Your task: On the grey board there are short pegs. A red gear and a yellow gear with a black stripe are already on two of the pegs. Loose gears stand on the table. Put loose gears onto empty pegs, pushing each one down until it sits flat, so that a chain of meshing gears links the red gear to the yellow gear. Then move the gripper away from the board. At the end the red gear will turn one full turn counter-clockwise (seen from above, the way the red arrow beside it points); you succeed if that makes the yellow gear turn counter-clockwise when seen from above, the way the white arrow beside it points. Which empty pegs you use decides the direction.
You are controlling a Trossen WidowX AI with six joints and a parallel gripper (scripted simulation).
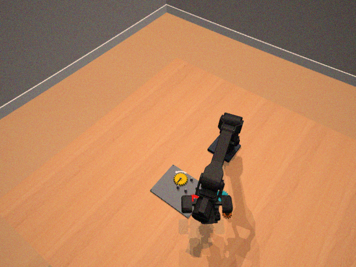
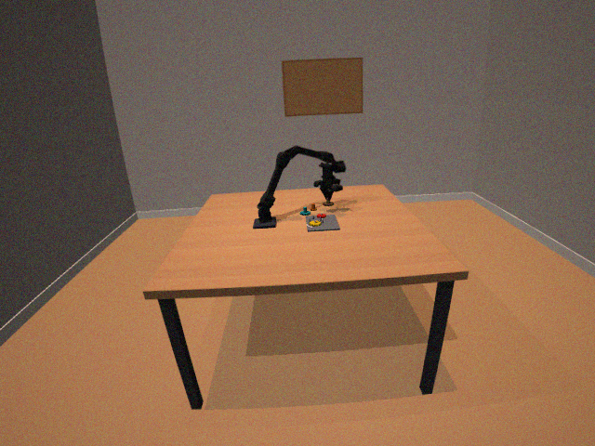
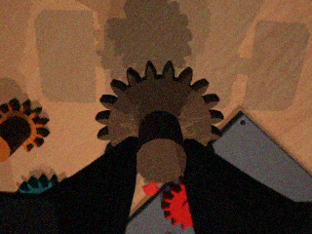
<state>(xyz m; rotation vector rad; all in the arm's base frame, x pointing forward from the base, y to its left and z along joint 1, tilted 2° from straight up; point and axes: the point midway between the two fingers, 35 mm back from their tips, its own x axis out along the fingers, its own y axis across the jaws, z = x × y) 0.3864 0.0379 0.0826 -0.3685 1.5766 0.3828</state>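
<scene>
Right now the red gear is 60 mm behind my gripper tip, 70 mm to the right of it and 60 mm below it. From my gripper tip the other things lie so: brown gear (10 mm below); then red arrow (50 mm behind, 40 mm to the right, 70 mm below); then orange gear (70 mm behind, 80 mm to the left, 60 mm below).
</scene>
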